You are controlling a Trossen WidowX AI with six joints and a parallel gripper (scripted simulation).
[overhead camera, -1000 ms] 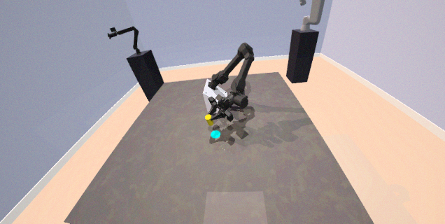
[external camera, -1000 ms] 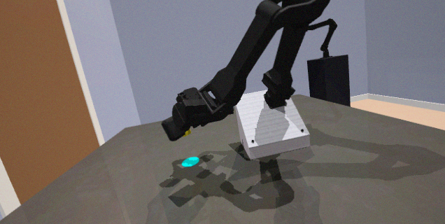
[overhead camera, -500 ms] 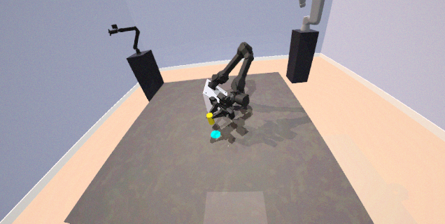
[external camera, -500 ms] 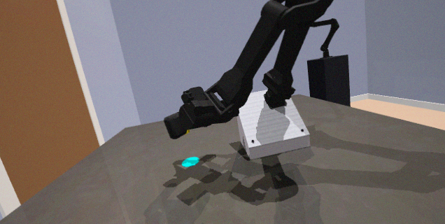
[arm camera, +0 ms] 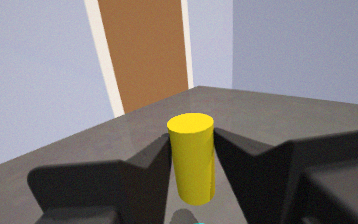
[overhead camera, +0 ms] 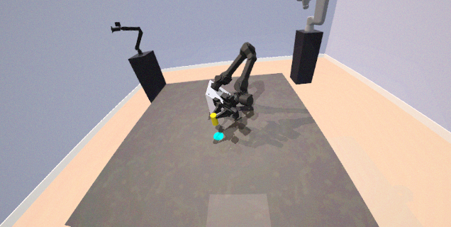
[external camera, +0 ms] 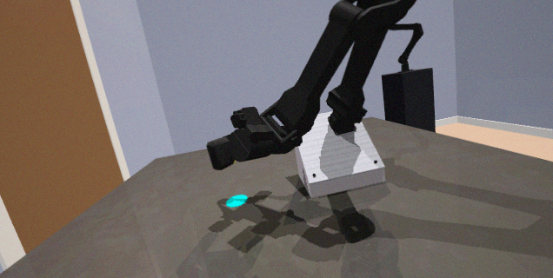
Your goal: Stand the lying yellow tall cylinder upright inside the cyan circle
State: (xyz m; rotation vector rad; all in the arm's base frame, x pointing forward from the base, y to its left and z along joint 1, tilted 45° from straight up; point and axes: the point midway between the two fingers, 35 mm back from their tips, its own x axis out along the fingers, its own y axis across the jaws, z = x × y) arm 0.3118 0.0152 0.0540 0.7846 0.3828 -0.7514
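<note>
The cyan circle lies 160 mm below my gripper tip. From my gripper tip the other things lie so: yellow tall cylinder 20 mm below.
</note>
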